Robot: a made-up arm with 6 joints.
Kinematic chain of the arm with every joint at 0, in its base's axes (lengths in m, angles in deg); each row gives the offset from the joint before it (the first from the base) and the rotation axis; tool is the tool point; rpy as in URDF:
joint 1: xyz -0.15 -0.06 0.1 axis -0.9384 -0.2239 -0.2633
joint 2: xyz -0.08 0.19 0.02 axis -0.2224 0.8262 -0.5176
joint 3: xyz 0 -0.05 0 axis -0.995 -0.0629 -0.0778
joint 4: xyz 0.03 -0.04 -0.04 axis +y
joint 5: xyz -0.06 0 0.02 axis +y
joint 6: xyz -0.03 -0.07 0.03 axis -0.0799 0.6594 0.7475
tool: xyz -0.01 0.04 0 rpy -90 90 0
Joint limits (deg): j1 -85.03..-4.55 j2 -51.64..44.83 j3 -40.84..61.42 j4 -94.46..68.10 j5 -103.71..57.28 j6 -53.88..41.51
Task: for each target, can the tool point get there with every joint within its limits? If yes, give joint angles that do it. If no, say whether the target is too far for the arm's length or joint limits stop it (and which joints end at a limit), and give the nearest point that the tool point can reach.
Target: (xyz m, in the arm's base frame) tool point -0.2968 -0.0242 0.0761
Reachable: yes | joints -26.33 7.96 20.66 -69.01 -30.15 -33.78
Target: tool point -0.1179 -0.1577 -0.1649
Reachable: no: joint limits stop it (at a limit: joint 1, joint 4, joint 6) | nearest point -0.1695 -0.0354 -0.0111 | short by 0.203 m
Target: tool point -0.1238 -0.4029 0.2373
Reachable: no: joint limits stop it (at a limit: joint 1, joint 2, joint 6) | nearest point -0.1943 -0.2242 0.2466 | short by 0.192 m
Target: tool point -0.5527 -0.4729 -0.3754
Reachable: no: too far | nearest point -0.2957 -0.1824 0.0861 | short by 0.603 m
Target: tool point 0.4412 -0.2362 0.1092
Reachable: no: too far | nearest point -0.0680 -0.0957 0.1416 | short by 0.529 m
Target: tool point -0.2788 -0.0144 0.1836
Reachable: yes | joints -16.68 10.30 -3.11 13.68 2.60 -20.34
